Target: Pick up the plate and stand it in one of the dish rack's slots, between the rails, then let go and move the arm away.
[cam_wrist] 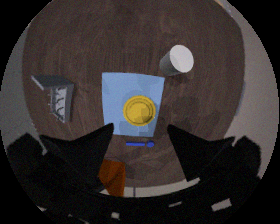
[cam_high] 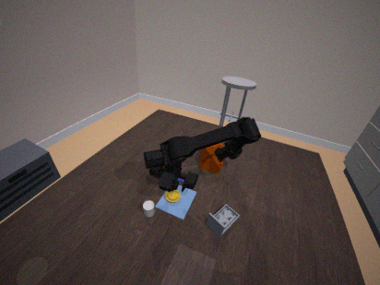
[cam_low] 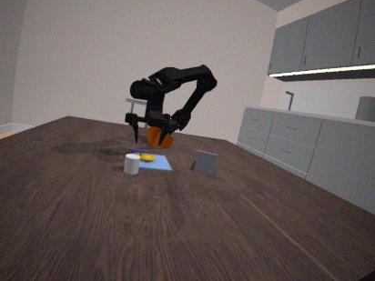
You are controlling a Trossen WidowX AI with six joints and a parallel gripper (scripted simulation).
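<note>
Now: gripper tip 50 mm above the yellow plate. Also, from my gripper tip: blue mat 60 mm below, 20 mm to the left; then white cup 110 mm ahead, 40 mm to the right, 40 mm below; then blue spoon 100 mm behind, 60 mm below, 30 mm to the right.
</note>
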